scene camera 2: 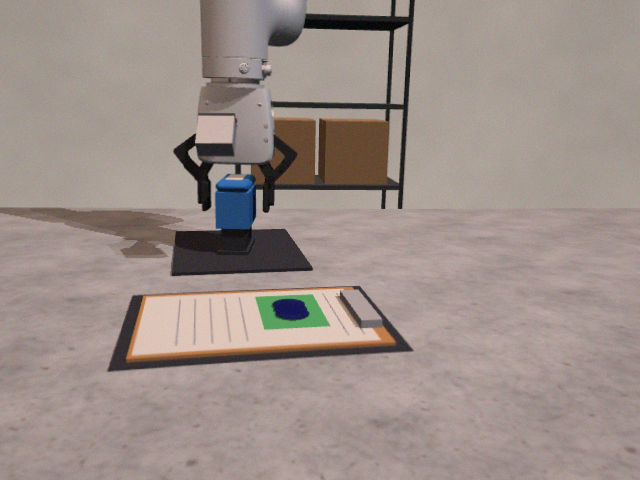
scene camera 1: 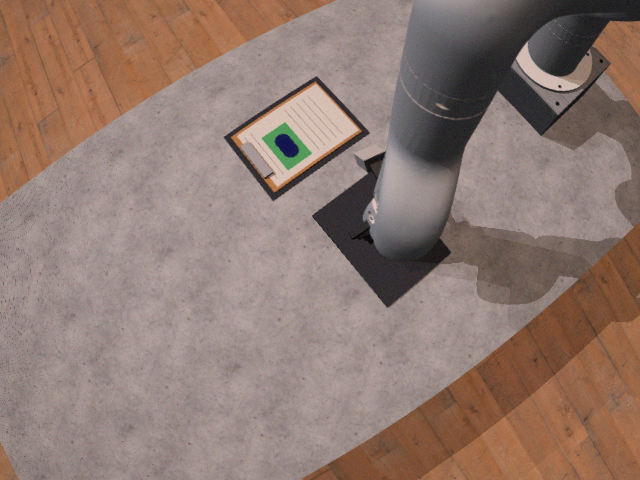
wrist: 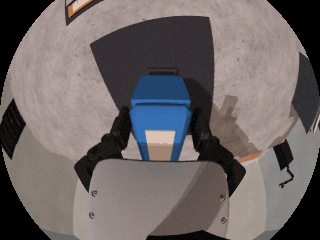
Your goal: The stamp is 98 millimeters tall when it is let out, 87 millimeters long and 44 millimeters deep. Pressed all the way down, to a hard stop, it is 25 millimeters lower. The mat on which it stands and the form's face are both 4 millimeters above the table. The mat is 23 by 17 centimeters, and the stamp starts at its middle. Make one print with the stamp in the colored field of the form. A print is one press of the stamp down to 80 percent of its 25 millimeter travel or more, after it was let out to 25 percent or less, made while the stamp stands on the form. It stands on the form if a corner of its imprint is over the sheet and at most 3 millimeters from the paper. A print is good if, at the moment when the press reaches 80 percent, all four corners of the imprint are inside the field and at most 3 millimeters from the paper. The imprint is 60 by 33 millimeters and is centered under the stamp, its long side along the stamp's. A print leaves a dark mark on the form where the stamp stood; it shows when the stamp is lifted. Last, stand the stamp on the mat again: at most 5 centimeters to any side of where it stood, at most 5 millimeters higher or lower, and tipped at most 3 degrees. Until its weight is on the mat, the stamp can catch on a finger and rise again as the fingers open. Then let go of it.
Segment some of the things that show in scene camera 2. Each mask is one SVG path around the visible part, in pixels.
My gripper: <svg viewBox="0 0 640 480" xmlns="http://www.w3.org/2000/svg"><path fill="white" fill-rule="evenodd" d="M206 82L206 86L201 86L197 131L177 146L173 152L184 168L197 181L198 204L202 204L202 211L207 211L211 208L211 180L208 179L208 173L214 164L258 165L265 177L265 182L263 183L263 212L268 213L270 206L274 206L274 182L289 168L297 157L297 152L275 135L270 89L264 89L262 84ZM277 148L285 157L273 170L269 162L274 158L275 148ZM196 146L198 159L202 161L200 167L188 154L188 151Z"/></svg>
A blue stamp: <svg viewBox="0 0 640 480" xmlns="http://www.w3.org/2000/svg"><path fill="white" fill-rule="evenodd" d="M227 174L215 185L217 189L215 192L216 229L221 229L221 247L218 250L218 255L249 255L255 242L255 238L252 238L252 224L256 218L256 184L254 184L256 178L252 174Z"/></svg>
